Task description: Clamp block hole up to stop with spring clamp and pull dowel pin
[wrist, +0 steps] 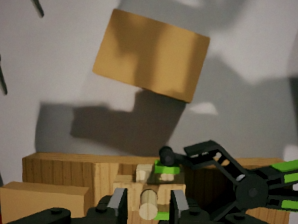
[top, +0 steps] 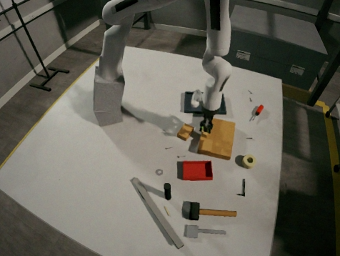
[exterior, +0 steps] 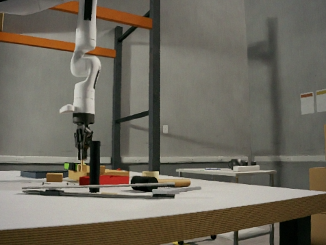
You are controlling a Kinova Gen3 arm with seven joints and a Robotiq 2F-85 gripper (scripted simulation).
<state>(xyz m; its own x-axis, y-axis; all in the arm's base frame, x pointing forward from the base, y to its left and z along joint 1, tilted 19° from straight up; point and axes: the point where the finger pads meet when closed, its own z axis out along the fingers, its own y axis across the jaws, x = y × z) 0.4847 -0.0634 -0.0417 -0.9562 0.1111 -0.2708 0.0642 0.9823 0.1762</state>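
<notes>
Now: the dowel pin 30 mm below my hand. Also, from my hand: pale wooden block 50 mm below; then wooden bench board 60 mm ahead, 60 mm below; then tan wooden block 90 mm behind, 10 mm to the left, 70 mm below.
</notes>
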